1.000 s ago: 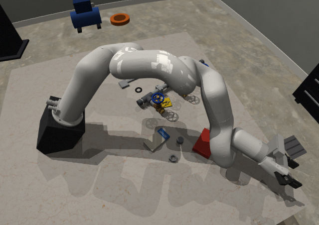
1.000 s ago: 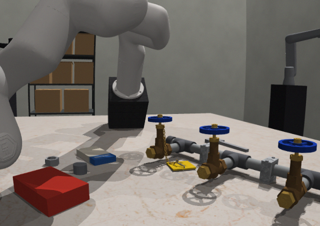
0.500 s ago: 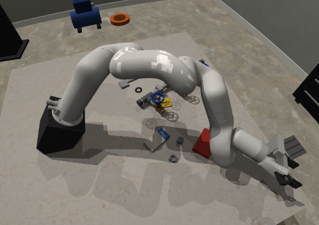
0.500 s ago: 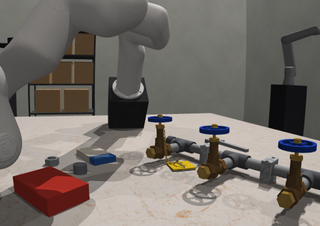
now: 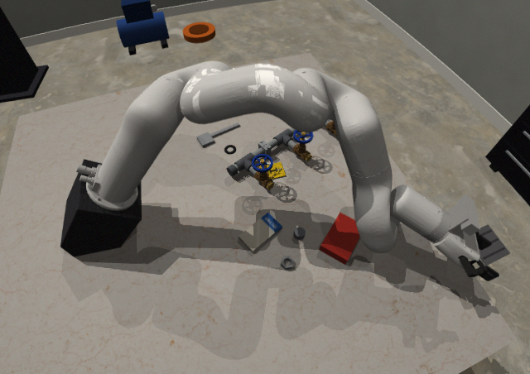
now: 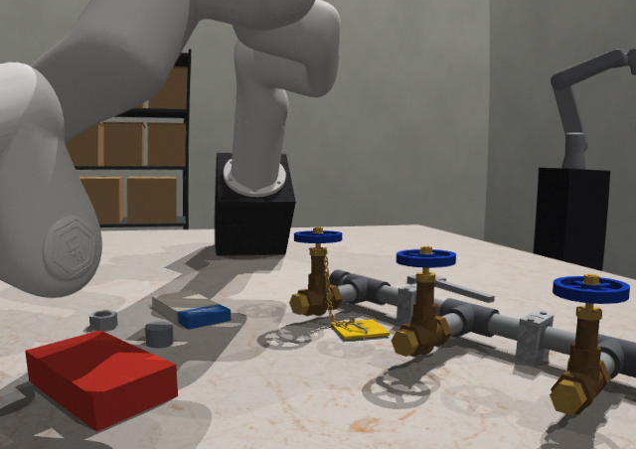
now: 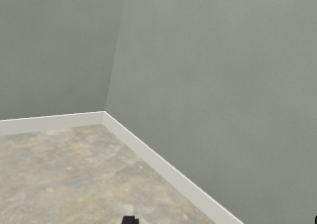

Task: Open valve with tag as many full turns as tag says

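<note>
Right now the yellow tag is 440 mm to the left of my hand, 410 mm behind it and 130 mm below it. From my hand the other things lie so: blue-labelled grey pack 500 mm behind, 230 mm to the left, 130 mm below; grey nut 450 mm behind, 130 mm to the left, 130 mm below; red block 280 mm behind, 170 mm to the left, 120 mm below.
</note>
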